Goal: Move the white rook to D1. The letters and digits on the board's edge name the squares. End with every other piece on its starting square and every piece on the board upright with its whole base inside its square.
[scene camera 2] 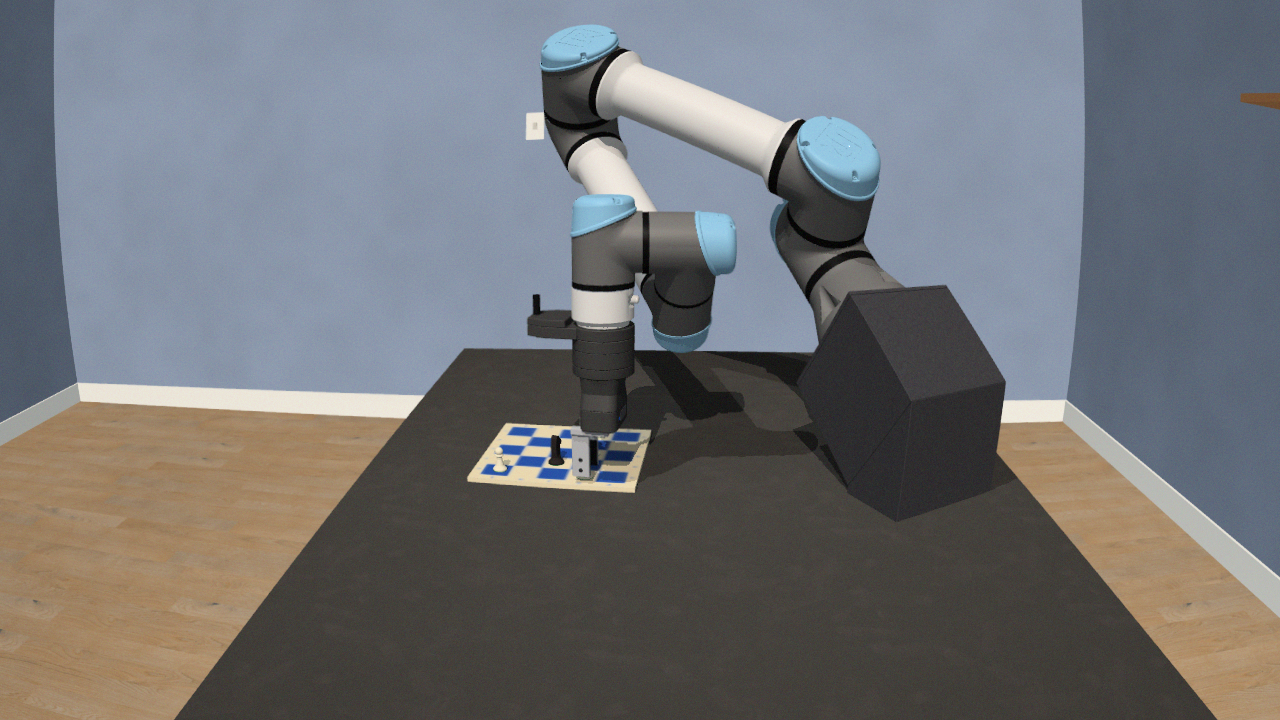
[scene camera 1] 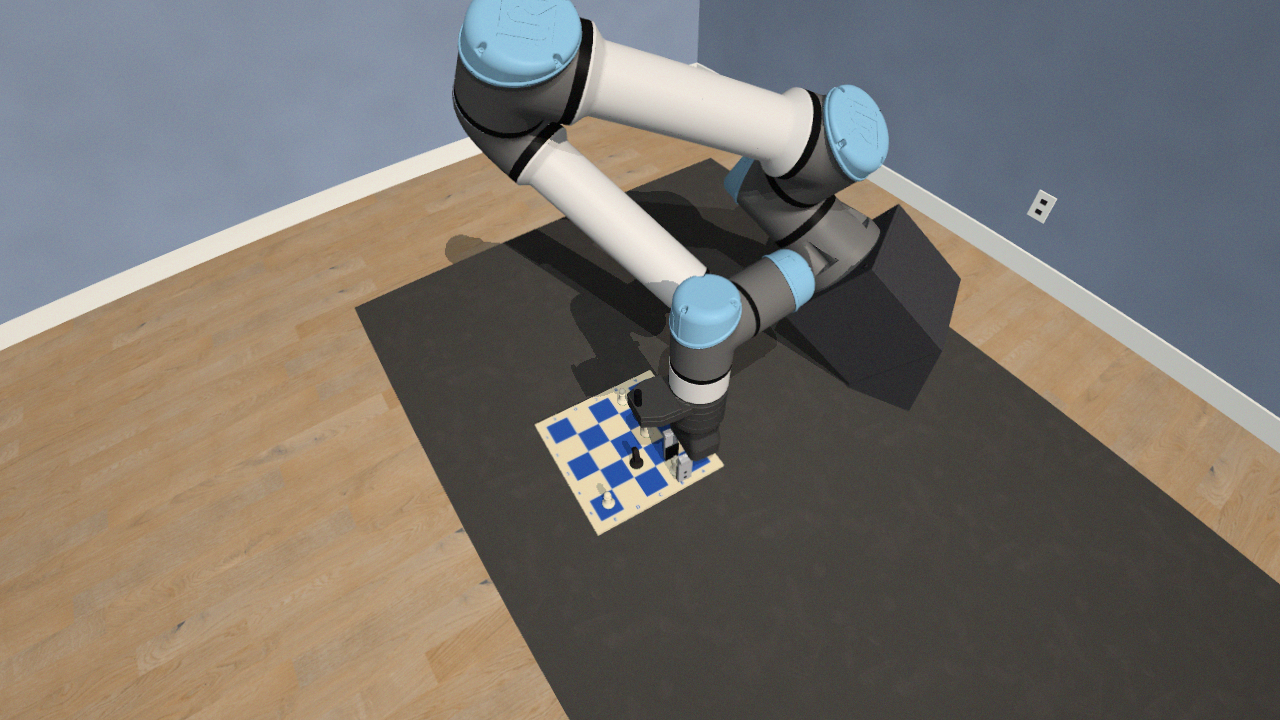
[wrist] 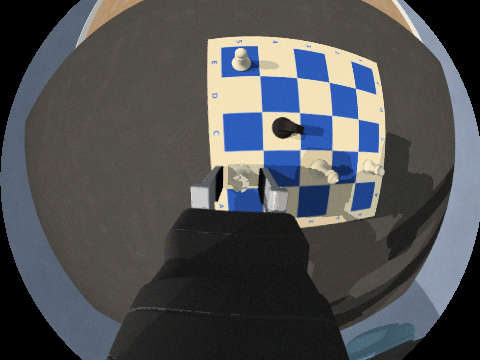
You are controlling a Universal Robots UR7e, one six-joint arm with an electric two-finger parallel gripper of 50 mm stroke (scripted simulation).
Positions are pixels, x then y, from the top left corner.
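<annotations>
I can see my gripper in the wrist view and in scene camera 1, and it also shows in scene camera 2 [585, 469]. For a spot on my gripper, [wrist: 203, 196] and [scene camera 1: 682, 457] are the same spot.
</annotations>
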